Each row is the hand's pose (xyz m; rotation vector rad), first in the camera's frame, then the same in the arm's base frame.
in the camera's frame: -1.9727 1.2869 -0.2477 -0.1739 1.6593 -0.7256
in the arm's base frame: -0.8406 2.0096 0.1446 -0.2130 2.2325 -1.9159
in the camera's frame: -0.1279 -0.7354 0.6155 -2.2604 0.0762 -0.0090
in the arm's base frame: -0.1447 -0.5051 1.3405 -2.4804 1.5334 0.4835
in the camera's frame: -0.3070 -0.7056 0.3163 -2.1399 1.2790 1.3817
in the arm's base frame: -0.4509 -0.3917 1.2146 0.9026 -2.4653 -1.4789
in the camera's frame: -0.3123 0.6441 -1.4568 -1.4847 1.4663 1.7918
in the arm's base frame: -1.3083 0.1218 -0.7771 -0.1548 2.6037 1.5152
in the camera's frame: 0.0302 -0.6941 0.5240 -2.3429 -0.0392 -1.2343
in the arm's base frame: -0.1287 -0.6214 1.1946 2.6133 -0.7782 0.3871
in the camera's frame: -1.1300 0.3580 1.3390 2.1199 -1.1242 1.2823
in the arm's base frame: 0.4203 1.0444 1.3972 1.2986 -0.9204 0.2747
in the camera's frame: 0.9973 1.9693 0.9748 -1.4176 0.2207 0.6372
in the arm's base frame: 1.7530 0.2298 -0.7970 -1.3755 1.5995 0.4341
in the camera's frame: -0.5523 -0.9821 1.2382 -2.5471 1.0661 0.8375
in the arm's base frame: 0.0559 -0.2130 2.0499 1.4347 -2.1351 -1.1745
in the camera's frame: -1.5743 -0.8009 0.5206 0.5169 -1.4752 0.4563
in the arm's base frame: -0.9024 0.5954 1.9065 -0.3377 -0.6405 -0.0007
